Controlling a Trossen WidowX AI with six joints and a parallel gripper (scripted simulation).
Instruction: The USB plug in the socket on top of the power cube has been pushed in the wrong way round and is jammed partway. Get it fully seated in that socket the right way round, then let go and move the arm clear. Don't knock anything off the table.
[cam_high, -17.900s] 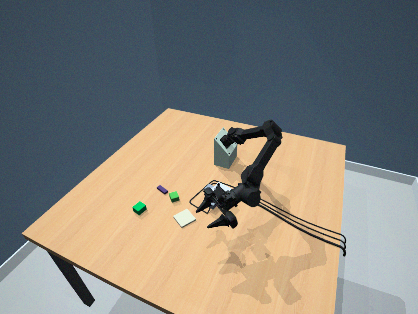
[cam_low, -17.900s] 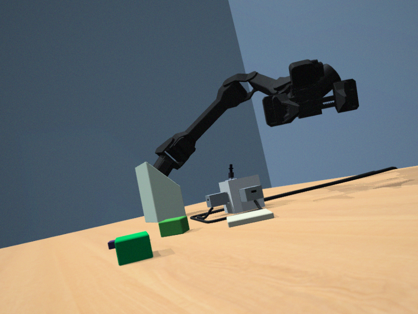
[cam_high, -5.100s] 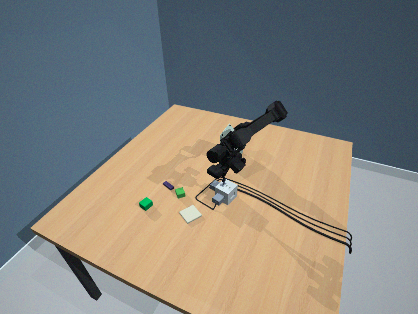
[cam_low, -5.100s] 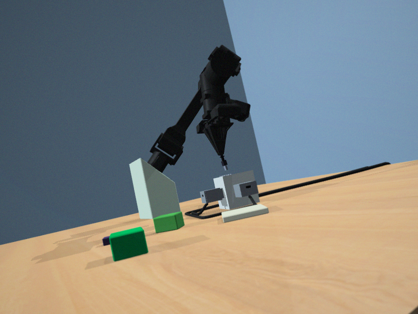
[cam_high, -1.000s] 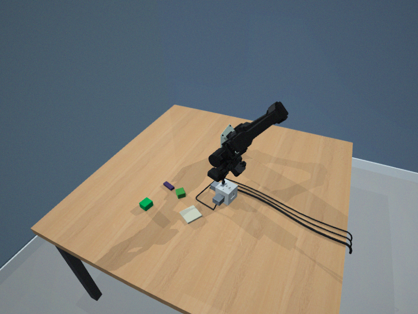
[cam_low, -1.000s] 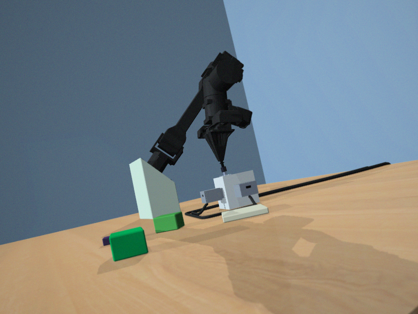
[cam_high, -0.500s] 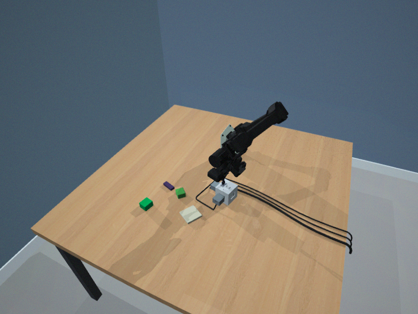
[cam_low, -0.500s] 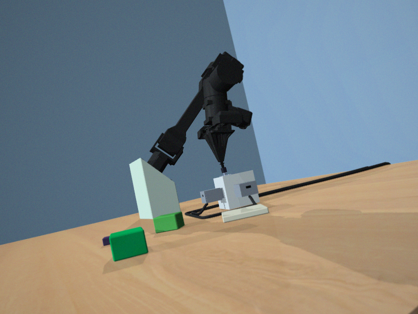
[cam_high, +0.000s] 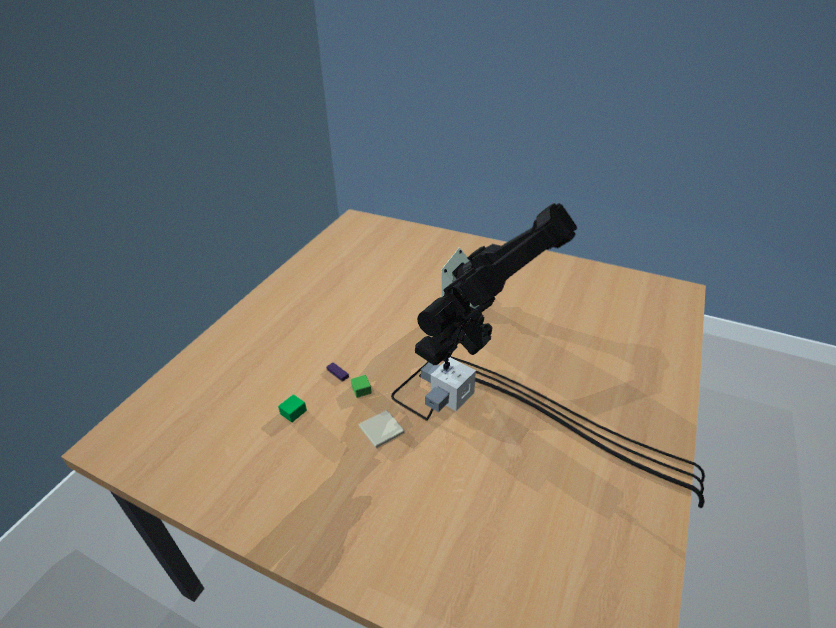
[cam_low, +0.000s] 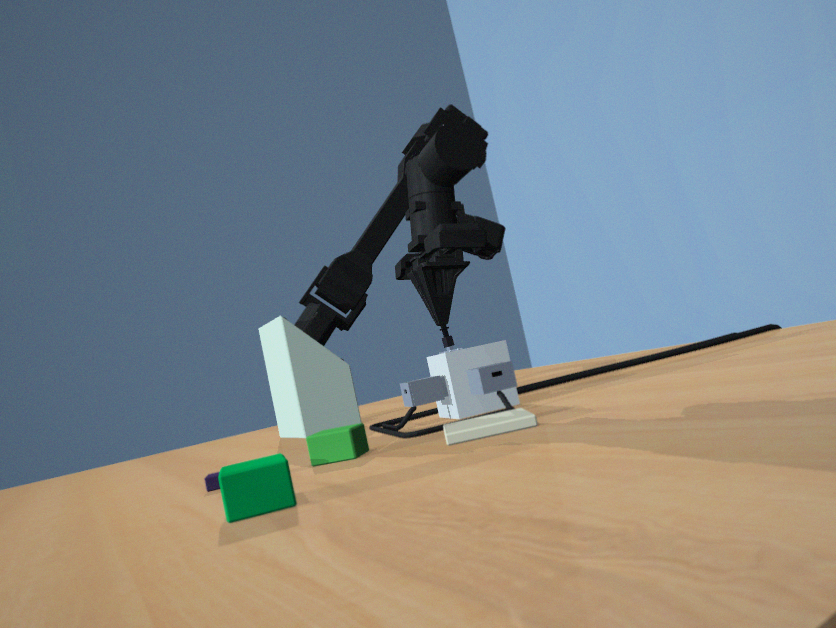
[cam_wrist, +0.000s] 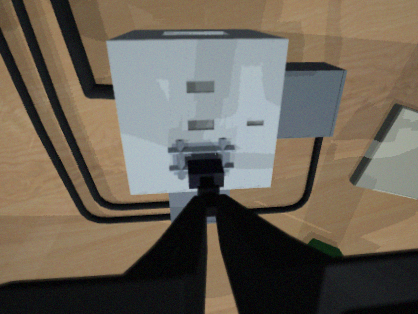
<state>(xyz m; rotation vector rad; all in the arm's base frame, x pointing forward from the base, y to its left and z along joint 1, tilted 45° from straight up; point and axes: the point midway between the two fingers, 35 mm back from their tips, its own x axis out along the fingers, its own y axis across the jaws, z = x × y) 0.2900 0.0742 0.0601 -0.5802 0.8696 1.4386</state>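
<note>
The USB plug is 2 cm below my gripper tip. From my gripper tip the other things lie so: cream tile (18 cm ahead, 10 cm below, 7 cm to the right); purple block (27 cm to the right, 10 cm below, 7 cm ahead).
</note>
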